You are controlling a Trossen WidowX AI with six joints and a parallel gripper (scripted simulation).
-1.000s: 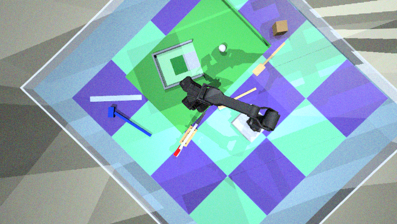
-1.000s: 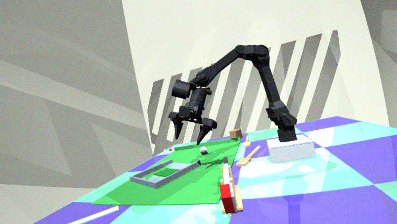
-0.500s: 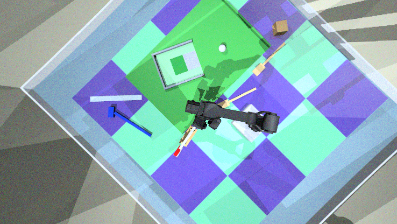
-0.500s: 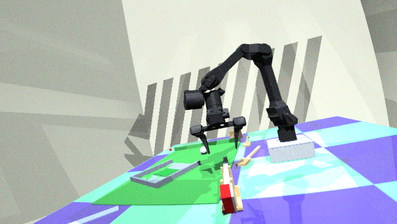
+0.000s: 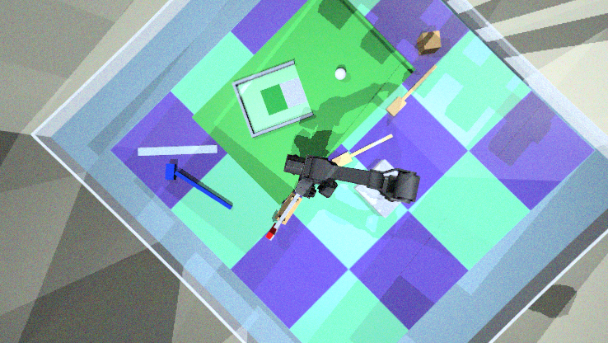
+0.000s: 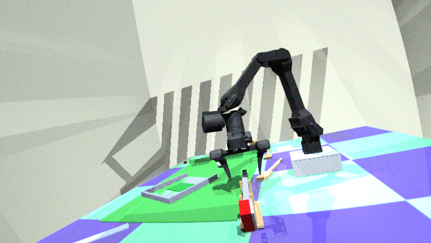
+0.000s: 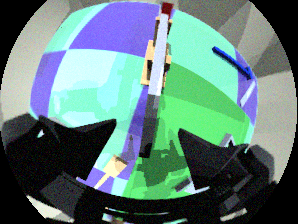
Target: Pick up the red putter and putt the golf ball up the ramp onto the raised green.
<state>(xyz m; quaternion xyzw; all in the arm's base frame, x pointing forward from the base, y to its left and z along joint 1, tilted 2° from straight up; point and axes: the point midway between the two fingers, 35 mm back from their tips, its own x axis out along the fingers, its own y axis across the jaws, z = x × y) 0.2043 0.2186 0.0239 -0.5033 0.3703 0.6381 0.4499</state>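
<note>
Right now my gripper tip is 110 mm to the right of the red putter and 40 mm past it. From my gripper tip the other things lie so: golf ball: 340 mm to the right, 250 mm ahead, 30 mm below; then blue putter: 360 mm to the left, 230 mm ahead, 40 mm below; then wooden stand: 120 mm to the left, 40 mm behind, 20 mm below.
</note>
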